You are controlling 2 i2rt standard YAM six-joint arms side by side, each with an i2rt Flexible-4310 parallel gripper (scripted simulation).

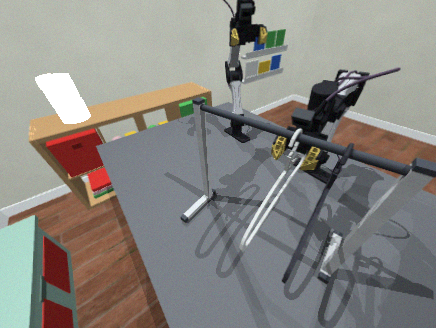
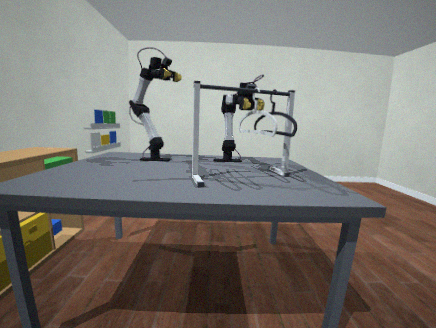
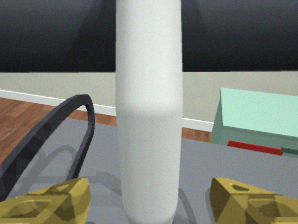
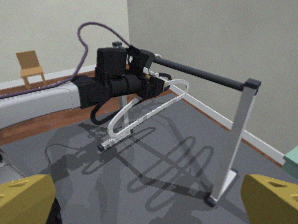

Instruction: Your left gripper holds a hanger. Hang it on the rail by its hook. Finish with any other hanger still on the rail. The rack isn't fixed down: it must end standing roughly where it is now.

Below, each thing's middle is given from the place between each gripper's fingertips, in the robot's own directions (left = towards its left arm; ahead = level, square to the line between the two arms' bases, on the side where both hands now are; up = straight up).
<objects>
Now: the white hanger [image 3: 149,84] 20 mm below my left hand.
Now: the white hanger 41 cm to the left of my right hand, 34 cm ahead of it and 21 cm below it.
</objects>
